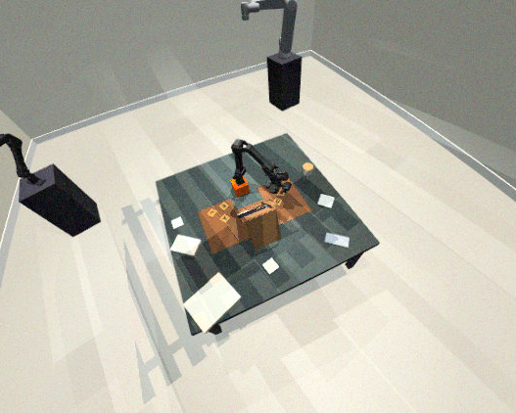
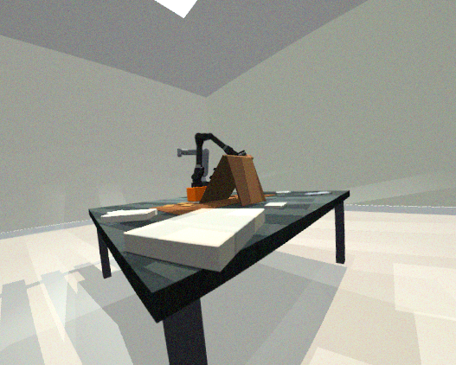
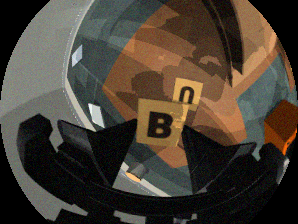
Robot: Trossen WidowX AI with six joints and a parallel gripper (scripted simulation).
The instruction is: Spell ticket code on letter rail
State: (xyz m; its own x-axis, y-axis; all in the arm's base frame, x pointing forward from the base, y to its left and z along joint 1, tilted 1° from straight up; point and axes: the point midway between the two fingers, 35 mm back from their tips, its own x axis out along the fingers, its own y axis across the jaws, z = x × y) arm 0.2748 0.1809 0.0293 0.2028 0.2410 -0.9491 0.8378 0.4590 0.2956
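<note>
Right now my gripper tip is 1 cm past the yellow letter tile, 3 cm to the left of it and 9 cm above it. Round my gripper tip: flat white slab (9 cm behind, 77 cm to the right, 8 cm below); mat (8 cm behind, 22 cm to the right, 10 cm below); white ticket (2 cm behind, 31 cm to the right).
</note>
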